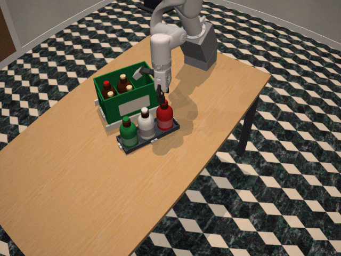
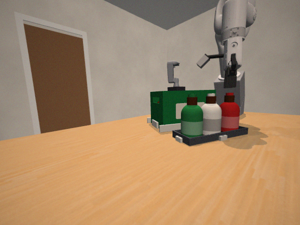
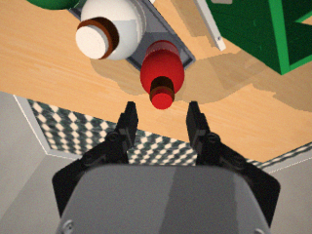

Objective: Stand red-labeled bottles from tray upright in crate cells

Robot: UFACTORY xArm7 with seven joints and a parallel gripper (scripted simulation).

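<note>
The red-labeled bottle is 11 cm below my hand. Also, from my hand: tray: 18 cm below, 9 cm ahead, 2 cm to the right; then green bottle: 18 cm ahead, 11 cm below, 4 cm to the right; then white bottle: 11 cm below, 9 cm ahead, 2 cm to the right.
</note>
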